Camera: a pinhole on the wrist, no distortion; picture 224 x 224 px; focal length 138.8 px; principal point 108.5 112.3 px. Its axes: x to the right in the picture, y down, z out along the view. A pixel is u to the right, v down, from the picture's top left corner.
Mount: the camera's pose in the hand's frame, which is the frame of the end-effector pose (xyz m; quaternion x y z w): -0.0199 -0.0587 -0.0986 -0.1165 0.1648 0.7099 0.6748
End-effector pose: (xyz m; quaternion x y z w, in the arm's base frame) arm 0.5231 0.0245 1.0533 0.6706 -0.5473 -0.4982 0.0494
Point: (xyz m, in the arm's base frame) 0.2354 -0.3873 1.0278
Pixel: outside the picture
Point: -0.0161 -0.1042 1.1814
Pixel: 199.8 91.1
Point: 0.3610 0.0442 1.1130
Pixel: 166.9 125.7
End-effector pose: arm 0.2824 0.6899 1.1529 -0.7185 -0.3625 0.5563 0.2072
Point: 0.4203 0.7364 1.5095
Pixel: behind the camera
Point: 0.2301 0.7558 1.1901
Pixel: 13.8 77.5
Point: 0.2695 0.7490 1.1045
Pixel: 102.7 22.9
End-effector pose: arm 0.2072 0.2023 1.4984 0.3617 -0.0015 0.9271 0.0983
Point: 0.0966 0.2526 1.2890
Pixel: behind the camera
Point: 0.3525 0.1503 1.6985
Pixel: 89.8 105.8
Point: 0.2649 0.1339 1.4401
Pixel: 181.1 193.7
